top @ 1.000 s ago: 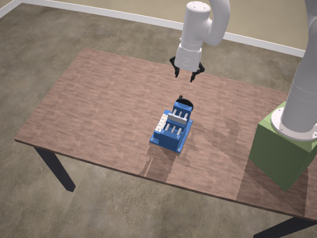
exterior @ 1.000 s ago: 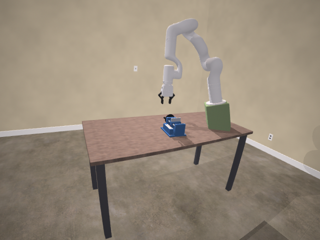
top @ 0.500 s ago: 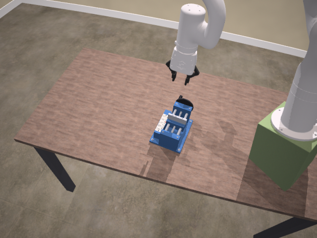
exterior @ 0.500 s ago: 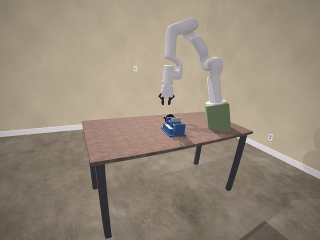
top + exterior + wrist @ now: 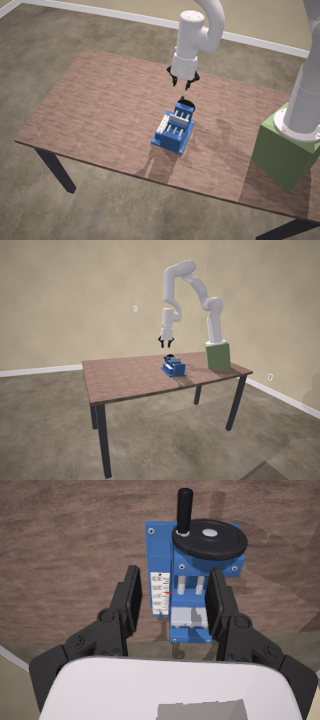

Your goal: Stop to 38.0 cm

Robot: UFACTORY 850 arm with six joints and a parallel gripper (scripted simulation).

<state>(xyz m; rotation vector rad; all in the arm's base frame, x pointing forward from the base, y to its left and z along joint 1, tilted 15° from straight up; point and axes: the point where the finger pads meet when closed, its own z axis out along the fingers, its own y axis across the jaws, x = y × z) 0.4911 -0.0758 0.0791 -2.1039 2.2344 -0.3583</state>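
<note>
My hand is 120 mm above the black handwheel and 20 mm past it. Also, from my hand: grey stop block 130 mm to the left, 100 mm below, 20 mm behind.
</note>
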